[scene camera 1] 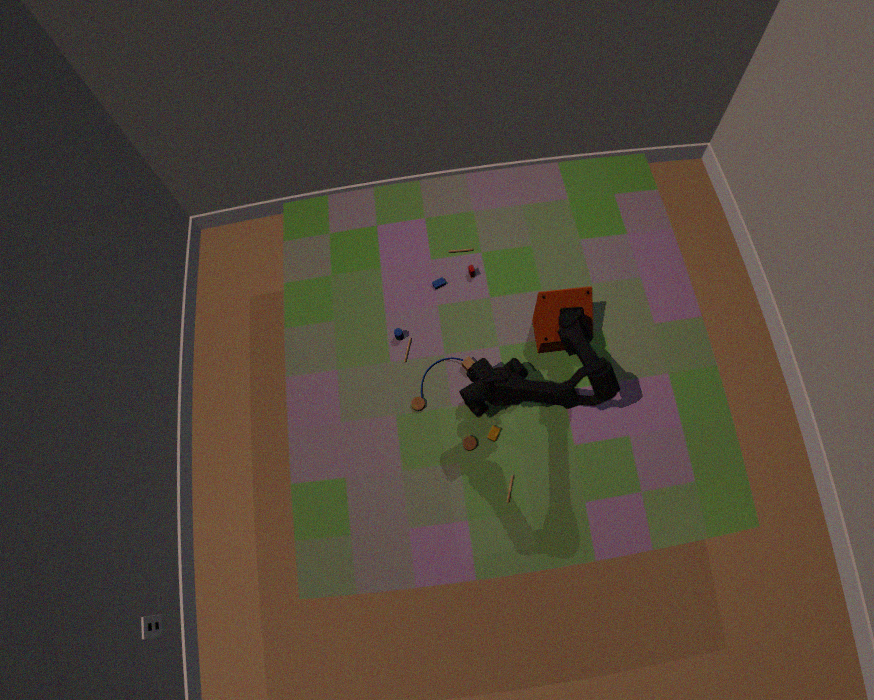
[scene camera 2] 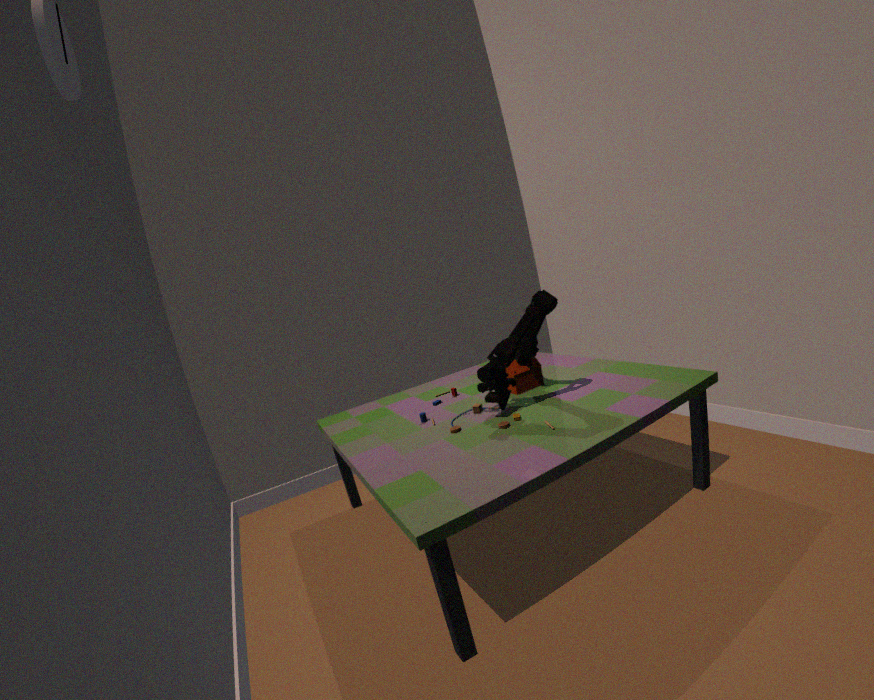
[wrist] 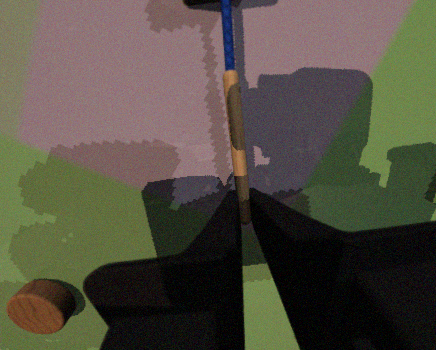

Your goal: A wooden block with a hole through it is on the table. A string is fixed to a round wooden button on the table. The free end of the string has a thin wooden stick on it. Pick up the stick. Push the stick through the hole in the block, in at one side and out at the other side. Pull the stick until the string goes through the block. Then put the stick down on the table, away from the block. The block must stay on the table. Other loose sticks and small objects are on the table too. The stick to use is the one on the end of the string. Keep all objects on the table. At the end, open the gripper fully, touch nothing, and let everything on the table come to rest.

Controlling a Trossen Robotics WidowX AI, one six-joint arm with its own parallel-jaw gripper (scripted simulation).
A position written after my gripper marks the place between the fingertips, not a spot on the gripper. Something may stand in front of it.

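Observation:
I see a thin wooden stick (wrist: 232,91), and with it my own gripper (scene camera 1: 494,392). Scene camera 2 gives me a sight of the gripper too (scene camera 2: 503,409), and my gripper is also there in the wrist view (wrist: 241,196).

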